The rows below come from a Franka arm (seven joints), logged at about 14 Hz.
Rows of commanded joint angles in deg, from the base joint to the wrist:
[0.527, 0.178, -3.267, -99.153, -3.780, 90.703, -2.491]
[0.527, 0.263, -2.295, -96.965, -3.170, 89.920, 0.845]
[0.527, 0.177, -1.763, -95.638, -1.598, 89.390, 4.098]
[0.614, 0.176, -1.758, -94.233, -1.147, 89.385, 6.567]
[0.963, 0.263, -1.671, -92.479, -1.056, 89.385, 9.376]
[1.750, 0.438, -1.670, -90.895, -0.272, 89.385, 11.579]
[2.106, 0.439, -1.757, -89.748, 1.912, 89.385, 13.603]
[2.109, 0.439, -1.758, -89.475, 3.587, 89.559, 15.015]
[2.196, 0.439, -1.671, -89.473, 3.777, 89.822, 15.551]
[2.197, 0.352, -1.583, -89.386, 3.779, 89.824, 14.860]
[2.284, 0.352, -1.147, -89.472, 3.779, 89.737, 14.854]
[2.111, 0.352, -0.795, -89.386, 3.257, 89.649, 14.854]
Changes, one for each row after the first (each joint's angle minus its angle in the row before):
[0.000, 0.085, 0.972, 2.188, 0.610, -0.783, 3.336]
[0.000, -0.086, 0.532, 1.327, 1.572, -0.530, 3.253]
[0.087, -0.001, 0.005, 1.405, 0.451, -0.005, 2.469]
[0.349, 0.087, 0.087, 1.754, 0.091, 0.000, 2.809]
[0.787, 0.175, 0.001, 1.584, 0.784, 0.000, 2.203]
[0.356, 0.001, -0.087, 1.147, 2.184, 0.000, 2.024]
[0.003, 0.000, -0.001, 0.273, 1.675, 0.174, 1.412]
[0.087, 0.000, 0.087, 0.002, 0.190, 0.263, 0.536]
[0.001, -0.087, 0.088, 0.087, 0.002, 0.002, -0.691]
[0.087, 0.000, 0.436, -0.086, 0.000, -0.087, -0.006]
[-0.173, 0.000, 0.352, 0.086, -0.522, -0.088, 0.000]

